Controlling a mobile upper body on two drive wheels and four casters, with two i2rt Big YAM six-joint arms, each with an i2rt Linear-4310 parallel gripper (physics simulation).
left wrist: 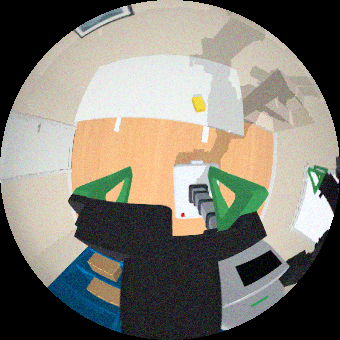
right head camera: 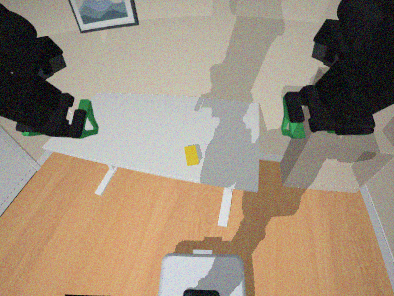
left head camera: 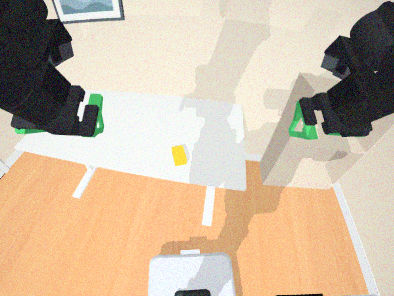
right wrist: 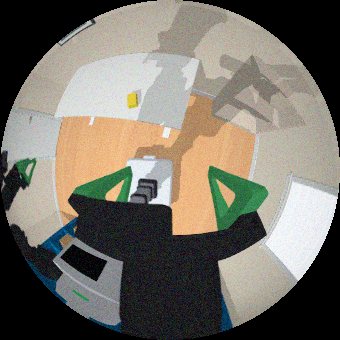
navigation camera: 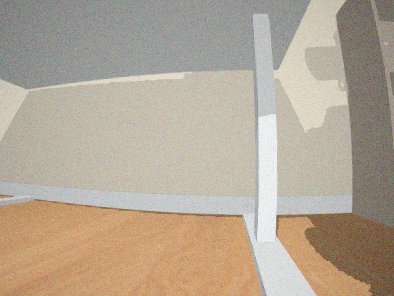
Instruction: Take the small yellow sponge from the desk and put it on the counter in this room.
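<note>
The small yellow sponge lies on the white desk, near its front edge and beside a shadow. My left gripper is open and empty, to the left of the sponge in the head views. My right gripper is open and empty, to the right of the sponge and past the desk's right end in the head views. I cannot make out a counter in these views.
A beige shelf unit stands right of the desk. A white desk leg stands close ahead in the navigation camera, under the desk's grey underside. My white base is at the bottom of the head views. A framed picture hangs behind the desk.
</note>
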